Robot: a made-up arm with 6 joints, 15 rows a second.
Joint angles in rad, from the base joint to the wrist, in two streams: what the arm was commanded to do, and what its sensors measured. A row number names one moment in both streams.
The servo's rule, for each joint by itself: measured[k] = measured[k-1] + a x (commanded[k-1-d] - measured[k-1]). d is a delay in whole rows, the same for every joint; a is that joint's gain. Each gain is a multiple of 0.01, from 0.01 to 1. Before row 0 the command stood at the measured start. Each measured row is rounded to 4 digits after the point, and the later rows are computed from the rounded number. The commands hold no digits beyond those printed.
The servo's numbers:
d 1
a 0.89 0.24 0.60 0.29 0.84 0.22
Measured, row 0:
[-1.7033, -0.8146, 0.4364, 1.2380, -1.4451, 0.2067]
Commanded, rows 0 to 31:
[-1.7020, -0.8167, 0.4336, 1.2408, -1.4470, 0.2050]
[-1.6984, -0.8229, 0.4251, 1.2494, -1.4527, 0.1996]
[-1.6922, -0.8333, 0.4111, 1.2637, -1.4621, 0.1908]
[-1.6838, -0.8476, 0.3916, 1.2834, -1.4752, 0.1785]
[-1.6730, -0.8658, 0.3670, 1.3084, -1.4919, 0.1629]
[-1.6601, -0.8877, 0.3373, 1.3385, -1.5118, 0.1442]
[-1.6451, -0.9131, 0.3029, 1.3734, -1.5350, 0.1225]
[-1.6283, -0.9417, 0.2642, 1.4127, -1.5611, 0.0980]
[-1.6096, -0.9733, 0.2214, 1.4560, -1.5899, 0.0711]
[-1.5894, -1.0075, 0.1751, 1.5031, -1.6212, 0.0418]
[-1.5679, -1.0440, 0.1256, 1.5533, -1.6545, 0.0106]
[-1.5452, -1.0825, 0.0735, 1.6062, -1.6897, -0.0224]
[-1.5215, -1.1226, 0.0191, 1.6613, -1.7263, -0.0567]
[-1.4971, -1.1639, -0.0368, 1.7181, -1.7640, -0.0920]
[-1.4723, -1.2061, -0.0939, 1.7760, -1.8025, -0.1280]
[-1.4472, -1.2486, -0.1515, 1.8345, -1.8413, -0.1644]
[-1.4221, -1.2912, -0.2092, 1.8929, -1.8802, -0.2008]
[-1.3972, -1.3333, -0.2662, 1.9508, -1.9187, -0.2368]
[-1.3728, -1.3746, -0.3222, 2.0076, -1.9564, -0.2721]
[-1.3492, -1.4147, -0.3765, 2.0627, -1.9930, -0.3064]
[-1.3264, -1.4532, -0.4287, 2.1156, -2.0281, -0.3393]
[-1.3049, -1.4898, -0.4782, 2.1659, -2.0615, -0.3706]
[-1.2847, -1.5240, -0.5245, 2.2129, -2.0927, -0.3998]
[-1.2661, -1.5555, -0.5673, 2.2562, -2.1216, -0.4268]
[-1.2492, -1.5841, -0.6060, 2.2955, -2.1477, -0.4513]
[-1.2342, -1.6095, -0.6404, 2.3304, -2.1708, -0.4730]
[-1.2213, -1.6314, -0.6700, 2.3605, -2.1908, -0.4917]
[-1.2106, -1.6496, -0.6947, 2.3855, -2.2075, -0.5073]
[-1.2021, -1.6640, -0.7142, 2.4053, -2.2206, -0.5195]
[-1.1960, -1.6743, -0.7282, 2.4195, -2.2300, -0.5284]
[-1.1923, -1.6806, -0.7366, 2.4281, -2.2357, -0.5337]
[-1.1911, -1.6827, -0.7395, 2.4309, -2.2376, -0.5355]
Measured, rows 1 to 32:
[-1.7033, -0.8146, 0.4364, 1.2380, -1.4451, 0.2067]
[-1.7021, -0.8151, 0.4347, 1.2388, -1.4467, 0.2063]
[-1.6988, -0.8170, 0.4289, 1.2419, -1.4517, 0.2048]
[-1.6929, -0.8209, 0.4182, 1.2482, -1.4604, 0.2017]
[-1.6848, -0.8273, 0.4022, 1.2584, -1.4728, 0.1966]
[-1.6743, -0.8365, 0.3811, 1.2729, -1.4888, 0.1892]
[-1.6617, -0.8488, 0.3548, 1.2919, -1.5081, 0.1793]
[-1.6469, -0.8642, 0.3237, 1.3155, -1.5307, 0.1668]
[-1.6303, -0.8828, 0.2880, 1.3437, -1.5562, 0.1517]
[-1.6119, -0.9045, 0.2480, 1.3763, -1.5845, 0.1340]
[-1.5919, -0.9292, 0.2043, 1.4131, -1.6153, 0.1137]
[-1.5705, -0.9568, 0.1571, 1.4538, -1.6482, 0.0910]
[-1.5480, -0.9870, 0.1069, 1.4980, -1.6831, 0.0661]
[-1.5244, -1.0195, 0.0542, 1.5454, -1.7194, 0.0391]
[-1.5001, -1.0542, -0.0004, 1.5955, -1.7569, 0.0103]
[-1.4754, -1.0907, -0.0565, 1.6478, -1.7952, -0.0201]
[-1.4503, -1.1286, -0.1135, 1.7019, -1.8339, -0.0518]
[-1.4252, -1.1676, -0.1709, 1.7573, -1.8728, -0.0846]
[-1.4003, -1.2074, -0.2281, 1.8134, -1.9114, -0.1181]
[-1.3758, -1.2475, -0.2846, 1.8697, -1.9492, -0.1520]
[-1.3521, -1.2876, -0.3397, 1.9257, -1.9860, -0.1860]
[-1.3292, -1.3273, -0.3931, 1.9808, -2.0214, -0.2197]
[-1.3076, -1.3663, -0.4442, 2.0345, -2.0551, -0.2529]
[-1.2872, -1.4041, -0.4924, 2.0862, -2.0867, -0.2852]
[-1.2684, -1.4404, -0.5373, 2.1355, -2.1160, -0.3164]
[-1.2513, -1.4749, -0.5785, 2.1819, -2.1426, -0.3461]
[-1.2361, -1.5072, -0.6156, 2.2250, -2.1663, -0.3740]
[-1.2229, -1.5370, -0.6482, 2.2643, -2.1869, -0.3999]
[-1.2120, -1.5640, -0.6761, 2.2994, -2.2042, -0.4235]
[-1.2032, -1.5880, -0.6990, 2.3301, -2.2180, -0.4446]
[-1.1968, -1.6087, -0.7165, 2.3560, -2.2281, -0.4630]
[-1.1928, -1.6260, -0.7286, 2.3769, -2.2345, -0.4786]

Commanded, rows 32 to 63:
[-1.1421, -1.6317, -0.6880, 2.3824, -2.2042, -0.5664]
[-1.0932, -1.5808, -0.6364, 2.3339, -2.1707, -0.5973]
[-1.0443, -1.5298, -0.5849, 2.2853, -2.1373, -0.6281]
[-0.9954, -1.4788, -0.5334, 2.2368, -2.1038, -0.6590]
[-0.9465, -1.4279, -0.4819, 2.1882, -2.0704, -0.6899]
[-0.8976, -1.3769, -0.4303, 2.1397, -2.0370, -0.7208]
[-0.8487, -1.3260, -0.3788, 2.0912, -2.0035, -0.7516]
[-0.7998, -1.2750, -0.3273, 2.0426, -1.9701, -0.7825]
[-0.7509, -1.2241, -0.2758, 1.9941, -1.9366, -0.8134]
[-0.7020, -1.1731, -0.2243, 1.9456, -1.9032, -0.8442]
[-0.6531, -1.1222, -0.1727, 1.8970, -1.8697, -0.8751]
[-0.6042, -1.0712, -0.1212, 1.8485, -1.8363, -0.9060]
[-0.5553, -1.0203, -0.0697, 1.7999, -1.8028, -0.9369]
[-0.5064, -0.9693, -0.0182, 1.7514, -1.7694, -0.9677]
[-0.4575, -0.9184, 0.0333, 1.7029, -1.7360, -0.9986]
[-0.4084, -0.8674, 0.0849, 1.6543, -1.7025, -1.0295]
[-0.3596, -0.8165, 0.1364, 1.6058, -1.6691, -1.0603]
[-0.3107, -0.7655, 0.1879, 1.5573, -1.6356, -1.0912]
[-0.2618, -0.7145, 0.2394, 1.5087, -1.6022, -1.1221]
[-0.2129, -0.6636, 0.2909, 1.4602, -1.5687, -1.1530]
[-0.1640, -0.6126, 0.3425, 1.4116, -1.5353, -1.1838]
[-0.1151, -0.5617, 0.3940, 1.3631, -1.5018, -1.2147]
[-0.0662, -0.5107, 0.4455, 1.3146, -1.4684, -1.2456]
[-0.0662, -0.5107, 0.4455, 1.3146, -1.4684, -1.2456]
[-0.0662, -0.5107, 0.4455, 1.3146, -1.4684, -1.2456]
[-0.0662, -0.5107, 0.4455, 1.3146, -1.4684, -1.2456]
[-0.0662, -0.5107, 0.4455, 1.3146, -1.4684, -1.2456]
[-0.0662, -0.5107, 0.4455, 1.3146, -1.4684, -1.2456]
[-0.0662, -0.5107, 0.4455, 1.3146, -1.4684, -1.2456]
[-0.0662, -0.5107, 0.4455, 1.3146, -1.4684, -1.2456]
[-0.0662, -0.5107, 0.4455, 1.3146, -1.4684, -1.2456]
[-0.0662, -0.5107, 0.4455, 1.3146, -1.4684, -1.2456]
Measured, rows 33 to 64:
[-1.1913, -1.6396, -0.7351, 2.3926, -2.2371, -0.4911]
[-1.1475, -1.6377, -0.7068, 2.3896, -2.2095, -0.5077]
[-1.0992, -1.6240, -0.6646, 2.3734, -2.1769, -0.5274]
[-1.0503, -1.6014, -0.6168, 2.3479, -2.1436, -0.5496]
[-1.0014, -1.5720, -0.5668, 2.3157, -2.1102, -0.5737]
[-0.9525, -1.5374, -0.5159, 2.2787, -2.0768, -0.5993]
[-0.9036, -1.4989, -0.4645, 2.2384, -2.0434, -0.6260]
[-0.8547, -1.4574, -0.4131, 2.1957, -2.0099, -0.6536]
[-0.8058, -1.4136, -0.3616, 2.1513, -1.9765, -0.6820]
[-0.7569, -1.3681, -0.3101, 2.1057, -1.9430, -0.7109]
[-0.7080, -1.3213, -0.2586, 2.0593, -1.9096, -0.7402]
[-0.6591, -1.2735, -0.2071, 2.0122, -1.8761, -0.7699]
[-0.6102, -1.2249, -0.1556, 1.9647, -1.8427, -0.7998]
[-0.5613, -1.1758, -0.1041, 1.9169, -1.8092, -0.8300]
[-0.5124, -1.1262, -0.0526, 1.8689, -1.7758, -0.8603]
[-0.4635, -1.0763, -0.0011, 1.8208, -1.7424, -0.8907]
[-0.4145, -1.0262, 0.0505, 1.7725, -1.7089, -0.9212]
[-0.3656, -0.9759, 0.1020, 1.7242, -1.6755, -0.9518]
[-0.3167, -0.9254, 0.1535, 1.6758, -1.6420, -0.9825]
[-0.2678, -0.8748, 0.2050, 1.6273, -1.6086, -1.0132]
[-0.2189, -0.8241, 0.2565, 1.5788, -1.5751, -1.0440]
[-0.1700, -0.7733, 0.3081, 1.5303, -1.5417, -1.0748]
[-0.1211, -0.7225, 0.3596, 1.4818, -1.5082, -1.1056]
[-0.0722, -0.6717, 0.4111, 1.4333, -1.4748, -1.1364]
[-0.0669, -0.6331, 0.4317, 1.3989, -1.4694, -1.1604]
[-0.0663, -0.6037, 0.4400, 1.3745, -1.4686, -1.1791]
[-0.0662, -0.5814, 0.4433, 1.3571, -1.4684, -1.1937]
[-0.0662, -0.5644, 0.4446, 1.3448, -1.4684, -1.2051]
[-0.0662, -0.5515, 0.4451, 1.3360, -1.4684, -1.2140]
[-0.0662, -0.5417, 0.4453, 1.3298, -1.4684, -1.2210]
[-0.0662, -0.5343, 0.4454, 1.3254, -1.4684, -1.2264]
[-0.0662, -0.5286, 0.4455, 1.3223, -1.4684, -1.2306]

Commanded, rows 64 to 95:
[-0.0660, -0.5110, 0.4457, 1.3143, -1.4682, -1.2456]
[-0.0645, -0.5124, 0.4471, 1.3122, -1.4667, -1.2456]
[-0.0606, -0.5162, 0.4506, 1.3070, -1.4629, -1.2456]
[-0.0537, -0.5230, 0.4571, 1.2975, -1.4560, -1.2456]
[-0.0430, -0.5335, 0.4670, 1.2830, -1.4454, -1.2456]
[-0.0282, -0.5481, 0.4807, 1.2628, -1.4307, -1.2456]
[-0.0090, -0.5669, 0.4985, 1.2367, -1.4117, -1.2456]
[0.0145, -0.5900, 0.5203, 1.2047, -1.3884, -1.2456]
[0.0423, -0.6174, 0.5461, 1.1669, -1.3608, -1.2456]
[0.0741, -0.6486, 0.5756, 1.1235, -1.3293, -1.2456]
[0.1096, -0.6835, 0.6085, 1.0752, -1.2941, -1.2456]
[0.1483, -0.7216, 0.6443, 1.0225, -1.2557, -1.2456]
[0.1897, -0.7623, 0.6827, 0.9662, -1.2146, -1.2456]
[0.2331, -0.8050, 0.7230, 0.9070, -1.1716, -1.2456]
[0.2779, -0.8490, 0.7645, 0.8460, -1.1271, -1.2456]
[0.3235, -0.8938, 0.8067, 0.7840, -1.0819, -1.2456]
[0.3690, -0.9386, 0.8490, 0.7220, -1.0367, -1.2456]
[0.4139, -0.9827, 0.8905, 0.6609, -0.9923, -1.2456]
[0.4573, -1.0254, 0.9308, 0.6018, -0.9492, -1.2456]
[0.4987, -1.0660, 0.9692, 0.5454, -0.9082, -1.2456]
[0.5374, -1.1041, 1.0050, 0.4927, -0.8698, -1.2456]
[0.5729, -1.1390, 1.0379, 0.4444, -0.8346, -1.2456]
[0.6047, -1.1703, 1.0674, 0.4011, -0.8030, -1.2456]
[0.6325, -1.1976, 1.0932, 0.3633, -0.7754, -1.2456]
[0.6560, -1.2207, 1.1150, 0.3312, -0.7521, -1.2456]
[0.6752, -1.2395, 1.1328, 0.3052, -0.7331, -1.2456]
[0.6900, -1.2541, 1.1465, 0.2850, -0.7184, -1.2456]
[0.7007, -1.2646, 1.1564, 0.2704, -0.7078, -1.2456]
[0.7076, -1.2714, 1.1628, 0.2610, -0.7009, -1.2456]
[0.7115, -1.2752, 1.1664, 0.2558, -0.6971, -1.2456]
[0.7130, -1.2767, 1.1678, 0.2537, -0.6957, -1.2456]
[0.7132, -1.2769, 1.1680, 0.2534, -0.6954, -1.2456]
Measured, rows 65 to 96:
[-0.0662, -0.5243, 0.4455, 1.3201, -1.4684, -1.2339]
[-0.0660, -0.5211, 0.4456, 1.3184, -1.4682, -1.2365]
[-0.0647, -0.5190, 0.4465, 1.3166, -1.4669, -1.2385]
[-0.0611, -0.5183, 0.4490, 1.3138, -1.4635, -1.2401]
[-0.0545, -0.5194, 0.4539, 1.3091, -1.4572, -1.2413]
[-0.0443, -0.5228, 0.4618, 1.3015, -1.4473, -1.2422]
[-0.0300, -0.5289, 0.4731, 1.2903, -1.4334, -1.2429]
[-0.0113, -0.5380, 0.4883, 1.2748, -1.4152, -1.2435]
[0.0117, -0.5505, 0.5075, 1.2545, -1.3927, -1.2440]
[0.0389, -0.5666, 0.5307, 1.2291, -1.3659, -1.2444]
[0.0702, -0.5863, 0.5576, 1.1985, -1.3352, -1.2447]
[0.1053, -0.6096, 0.5881, 1.1627, -1.3007, -1.2449]
[0.1436, -0.6365, 0.6218, 1.1220, -1.2629, -1.2451]
[0.1846, -0.6667, 0.6583, 1.0768, -1.2223, -1.2452]
[0.2278, -0.6999, 0.6971, 1.0276, -1.1797, -1.2453]
[0.2724, -0.7357, 0.7375, 0.9749, -1.1355, -1.2454]
[0.3179, -0.7736, 0.7790, 0.9195, -1.0905, -1.2454]
[0.3634, -0.8132, 0.8210, 0.8622, -1.0453, -1.2454]
[0.4083, -0.8539, 0.8627, 0.8038, -1.0008, -1.2454]
[0.4519, -0.8951, 0.9036, 0.7452, -0.9575, -1.2454]
[0.4936, -0.9361, 0.9430, 0.6873, -0.9161, -1.2454]
[0.5326, -0.9764, 0.9802, 0.6309, -0.8772, -1.2454]
[0.5685, -1.0154, 1.0148, 0.5768, -0.8414, -1.2454]
[0.6007, -1.0526, 1.0464, 0.5258, -0.8091, -1.2454]
[0.6290, -1.0874, 1.0745, 0.4787, -0.7808, -1.2454]
[0.6530, -1.1194, 1.0988, 0.4359, -0.7567, -1.2454]
[0.6728, -1.1482, 1.1192, 0.3980, -0.7369, -1.2454]
[0.6881, -1.1736, 1.1356, 0.3652, -0.7214, -1.2454]
[0.6993, -1.1954, 1.1481, 0.3377, -0.7100, -1.2454]
[0.7067, -1.2136, 1.1569, 0.3155, -0.7024, -1.2454]
[0.7110, -1.2284, 1.1626, 0.2982, -0.6979, -1.2454]
[0.7128, -1.2400, 1.1657, 0.2853, -0.6961, -1.2454]

